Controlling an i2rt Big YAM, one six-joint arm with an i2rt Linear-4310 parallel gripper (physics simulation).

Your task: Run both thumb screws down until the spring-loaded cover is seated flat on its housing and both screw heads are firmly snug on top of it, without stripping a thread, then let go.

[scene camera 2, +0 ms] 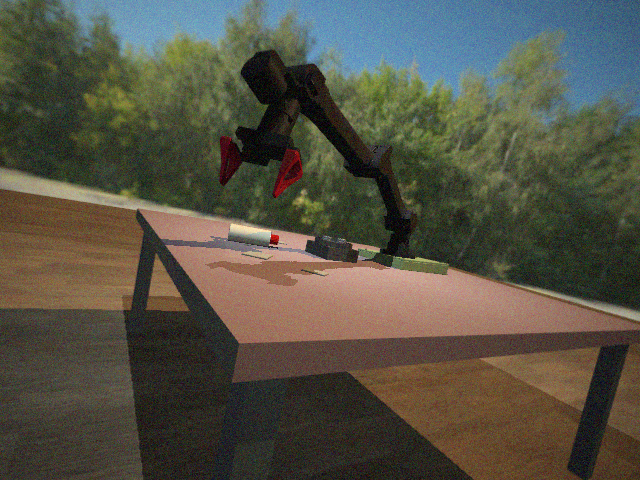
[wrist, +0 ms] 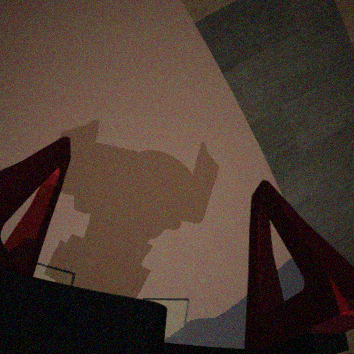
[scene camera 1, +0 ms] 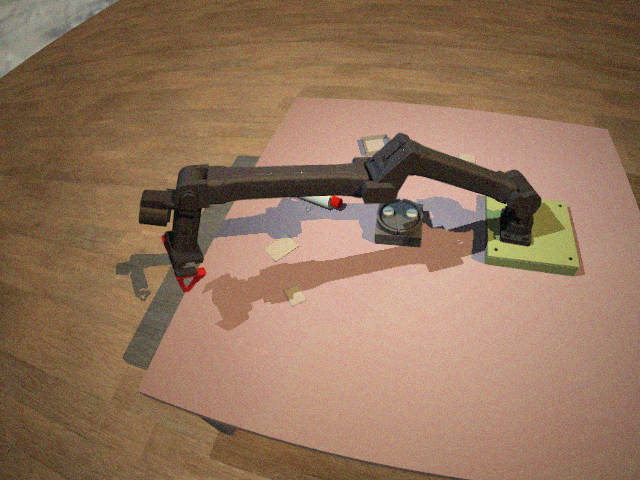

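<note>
The dark square housing sits on the pink table, left of the arm's base. Its round dark cover is on top, with two pale thumb screw heads side by side. The frames are too coarse to tell whether the cover is flat or the heads touch it. My gripper is open and empty, its red fingers wide apart. It hangs high near the table's left edge, well away from the housing. The housing does not show in the wrist view.
A white cylinder with a red cap lies between the housing and the left edge. Flat pale squares lie left of the housing. A small framed tile is behind the arm. The green base plate is at right.
</note>
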